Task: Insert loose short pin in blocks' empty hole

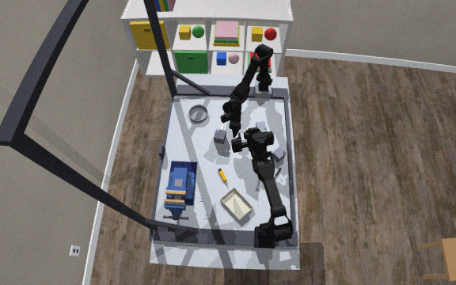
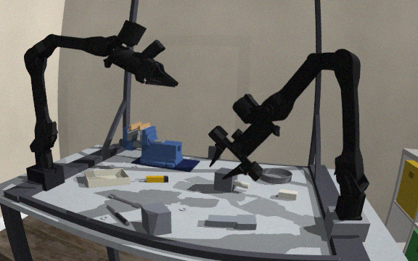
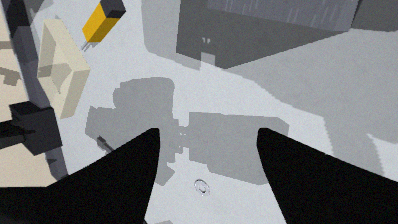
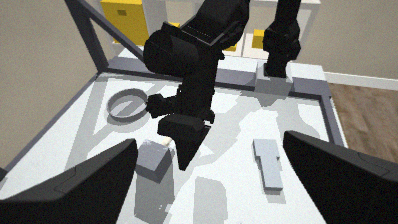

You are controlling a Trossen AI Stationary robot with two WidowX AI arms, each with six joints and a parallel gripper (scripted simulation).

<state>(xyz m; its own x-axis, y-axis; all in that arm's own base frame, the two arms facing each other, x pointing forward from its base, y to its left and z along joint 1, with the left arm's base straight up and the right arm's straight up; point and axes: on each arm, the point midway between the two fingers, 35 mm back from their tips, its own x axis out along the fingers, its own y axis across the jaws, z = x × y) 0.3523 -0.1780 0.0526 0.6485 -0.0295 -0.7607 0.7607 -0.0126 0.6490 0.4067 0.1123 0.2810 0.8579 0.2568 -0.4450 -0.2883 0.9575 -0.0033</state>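
Right now the short cream pin is 50 mm behind my left hand, 200 mm to the left of it and 100 mm below it. From my left hand the other things lie so: wrench (150 mm ahead, 250 mm to the right, 100 mm below); grey round dish (230 mm behind, 160 mm to the left, 90 mm below); yellow screwdriver (50 mm behind, 240 mm to the right, 100 mm below).
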